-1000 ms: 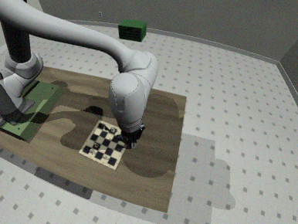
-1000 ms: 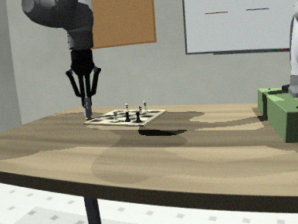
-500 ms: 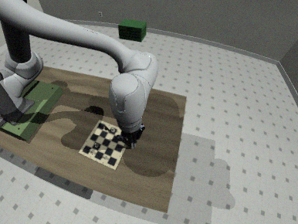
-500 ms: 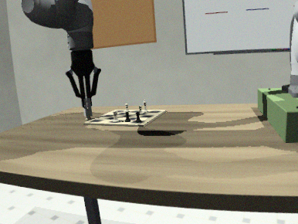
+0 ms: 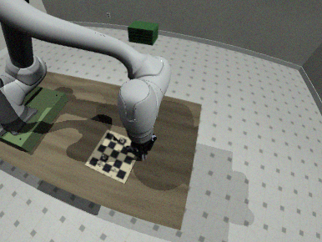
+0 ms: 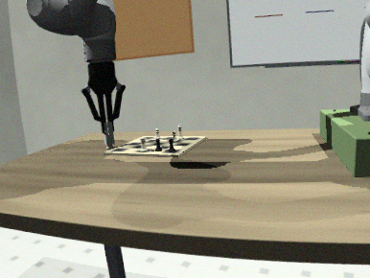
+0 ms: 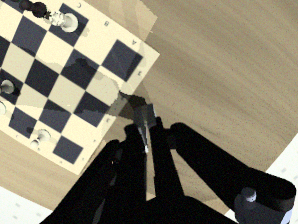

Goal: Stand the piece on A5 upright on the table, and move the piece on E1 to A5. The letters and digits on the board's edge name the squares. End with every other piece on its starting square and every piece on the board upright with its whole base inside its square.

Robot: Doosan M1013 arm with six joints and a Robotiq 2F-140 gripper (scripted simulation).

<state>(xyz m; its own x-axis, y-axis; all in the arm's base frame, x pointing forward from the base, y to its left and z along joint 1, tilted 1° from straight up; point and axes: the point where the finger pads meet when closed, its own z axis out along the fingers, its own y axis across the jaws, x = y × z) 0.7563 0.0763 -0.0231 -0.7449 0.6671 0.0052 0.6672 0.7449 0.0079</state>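
Right now the small chessboard is 140 mm behind my hand, 40 mm below it and 30 mm to the right of it.
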